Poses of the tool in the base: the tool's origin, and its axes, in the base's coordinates. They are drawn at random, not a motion.
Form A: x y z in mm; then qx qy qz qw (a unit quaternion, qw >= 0).
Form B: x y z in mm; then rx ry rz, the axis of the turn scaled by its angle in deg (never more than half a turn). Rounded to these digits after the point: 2 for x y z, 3 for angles.
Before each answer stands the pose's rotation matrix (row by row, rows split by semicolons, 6 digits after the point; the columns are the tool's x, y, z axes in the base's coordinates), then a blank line. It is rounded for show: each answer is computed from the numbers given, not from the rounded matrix.
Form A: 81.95 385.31 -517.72 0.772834 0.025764 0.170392 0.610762
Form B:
0.940606 -0.168315 0.294841; 0.247961 -0.252612 -0.935255; 0.231898 0.952815 -0.195873

81.95 385.31 -517.72 102.201 3.407 22.533
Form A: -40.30 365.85 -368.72 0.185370 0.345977 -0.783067 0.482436
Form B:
-0.465787 0.883826 0.043509; -0.627292 -0.295111 -0.720704; -0.624137 -0.362988 0.691876

-40.30 365.85 -368.72 25.884 48.311 -109.344
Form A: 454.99 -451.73 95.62 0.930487 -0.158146 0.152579 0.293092
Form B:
0.903419 -0.383745 0.191243; -0.204866 -0.778174 -0.593696; 0.376648 0.497177 -0.781633

454.99 -451.73 95.62 142.007 -24.136 23.286
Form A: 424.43 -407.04 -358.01 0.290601 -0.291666 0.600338 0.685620
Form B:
0.109049 -0.992726 -0.051027; 0.653692 0.110289 -0.748681; 0.748863 0.048287 0.660963

424.43 -407.04 -358.01 37.298 -37.434 77.051
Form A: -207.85 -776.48 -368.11 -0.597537 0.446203 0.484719 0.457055
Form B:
0.131900 -0.976333 -0.171397; -0.090159 -0.184007 0.978781; -0.987154 -0.113648 -0.112296

-207.85 -776.48 -368.11 -84.384 63.012 68.452
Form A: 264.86 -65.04 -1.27 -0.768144 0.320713 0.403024 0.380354
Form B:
0.469429 -0.799291 -0.375192; -0.186124 -0.504948 0.842844; -0.863130 -0.325823 -0.385805

264.86 -65.04 -1.27 -112.367 46.915 58.956
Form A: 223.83 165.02 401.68 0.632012 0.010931 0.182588 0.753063
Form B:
0.933084 -0.261183 0.247259; 0.288817 0.134446 -0.947897; 0.214332 0.955881 0.200883

223.83 165.02 401.68 79.043 1.367 22.836
